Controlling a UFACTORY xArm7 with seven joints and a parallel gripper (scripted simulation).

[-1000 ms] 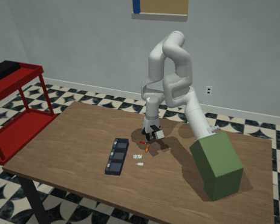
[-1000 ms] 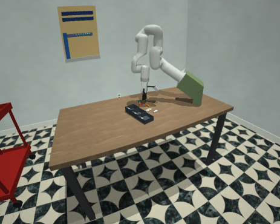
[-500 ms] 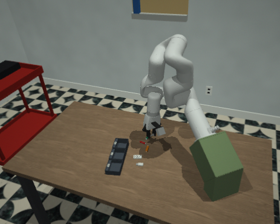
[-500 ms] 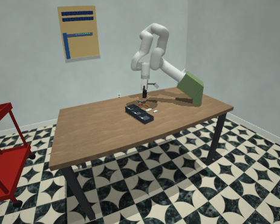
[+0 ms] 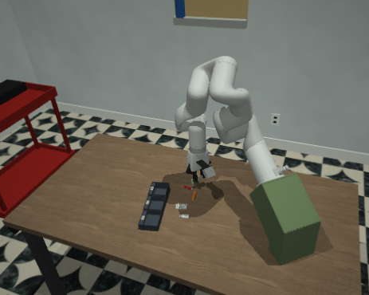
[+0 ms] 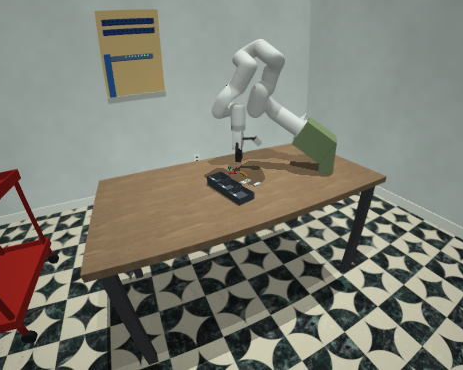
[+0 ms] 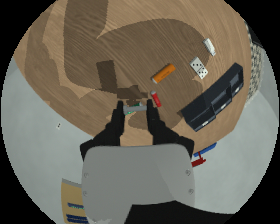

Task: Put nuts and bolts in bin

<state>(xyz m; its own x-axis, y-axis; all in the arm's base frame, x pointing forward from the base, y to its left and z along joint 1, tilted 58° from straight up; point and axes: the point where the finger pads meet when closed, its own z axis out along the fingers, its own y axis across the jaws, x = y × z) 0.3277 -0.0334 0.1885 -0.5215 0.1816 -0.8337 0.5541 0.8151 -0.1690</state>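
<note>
Now: hand 18 cm short of the bin, 16 cm to the right of it and 6 cm above it. The rest, counted from my hand: red piece (8 cm below, 5 cm ahead, 1 cm to the left); then grey bolt (2 cm below); then green piece (7 cm below, 4 cm to the right, 3 cm ahead).
</note>
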